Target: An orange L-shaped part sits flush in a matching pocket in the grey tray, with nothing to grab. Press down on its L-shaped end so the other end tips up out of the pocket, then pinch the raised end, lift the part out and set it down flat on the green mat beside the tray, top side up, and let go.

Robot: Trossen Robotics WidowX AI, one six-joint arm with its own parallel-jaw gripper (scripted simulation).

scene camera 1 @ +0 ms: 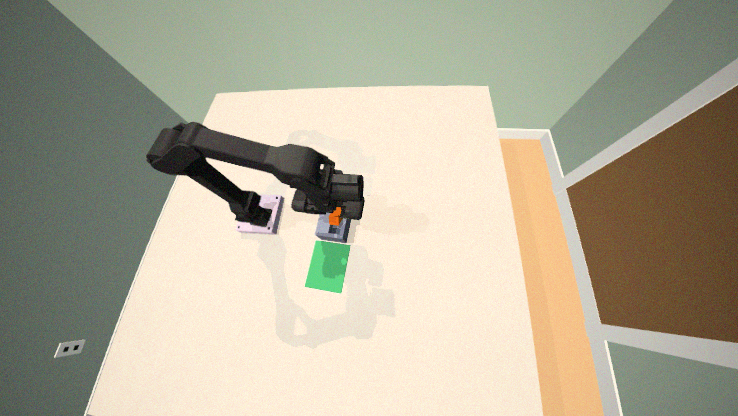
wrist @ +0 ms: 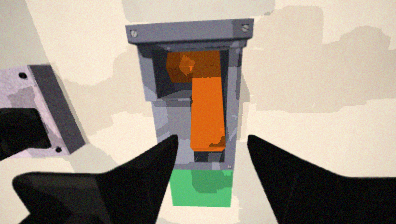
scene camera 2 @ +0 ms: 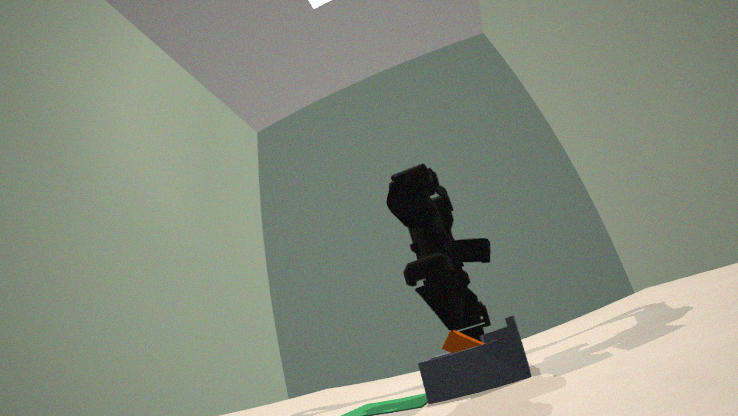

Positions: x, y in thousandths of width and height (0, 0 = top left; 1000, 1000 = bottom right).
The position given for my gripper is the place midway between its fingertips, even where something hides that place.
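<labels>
You'd find my gripper in scene camera 1 (455, 516). My gripper is there in scene camera 2 (619, 790) too, and my gripper also shows in the wrist view (537, 623).
</labels>
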